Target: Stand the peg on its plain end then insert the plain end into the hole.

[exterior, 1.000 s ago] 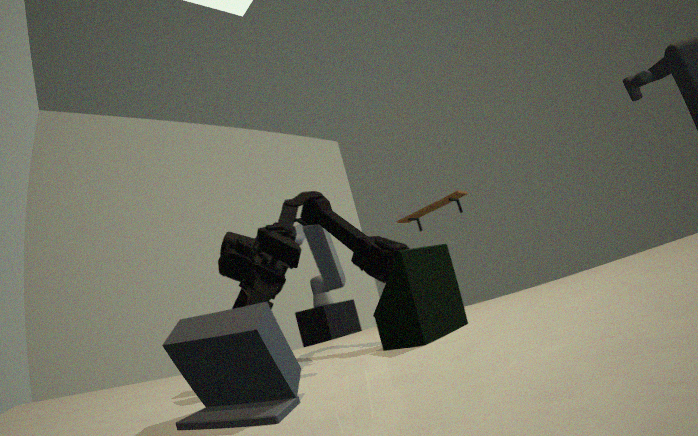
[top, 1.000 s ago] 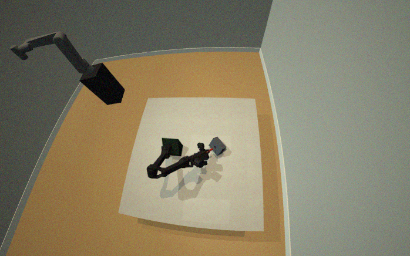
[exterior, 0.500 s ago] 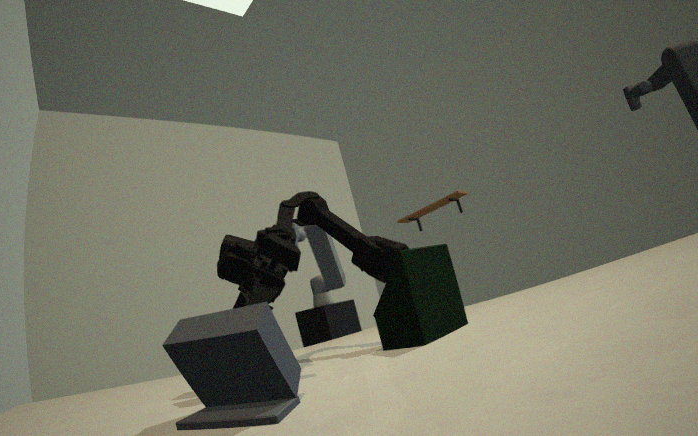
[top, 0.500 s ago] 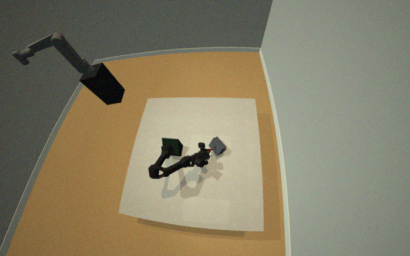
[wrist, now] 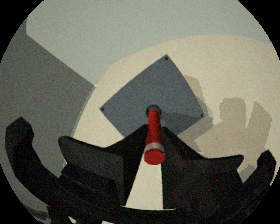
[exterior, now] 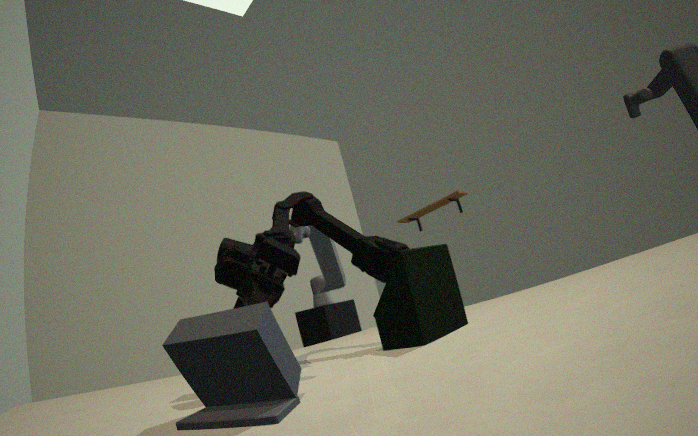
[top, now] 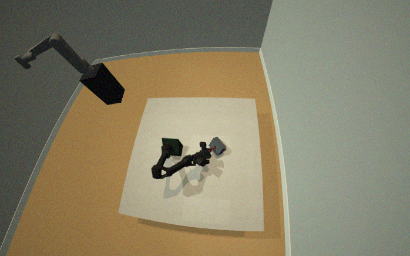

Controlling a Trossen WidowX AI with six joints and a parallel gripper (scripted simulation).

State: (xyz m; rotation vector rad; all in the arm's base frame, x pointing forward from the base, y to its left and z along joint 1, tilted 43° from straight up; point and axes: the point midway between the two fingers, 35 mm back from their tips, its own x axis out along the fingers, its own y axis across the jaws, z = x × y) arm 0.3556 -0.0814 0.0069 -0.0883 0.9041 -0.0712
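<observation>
The red peg is 10 mm to the right of my gripper tip, 10 mm behind it and 10 mm above it. Round my gripper tip: grey sloped panel: 50 mm ahead, 40 mm to the left, 40 mm below.
</observation>
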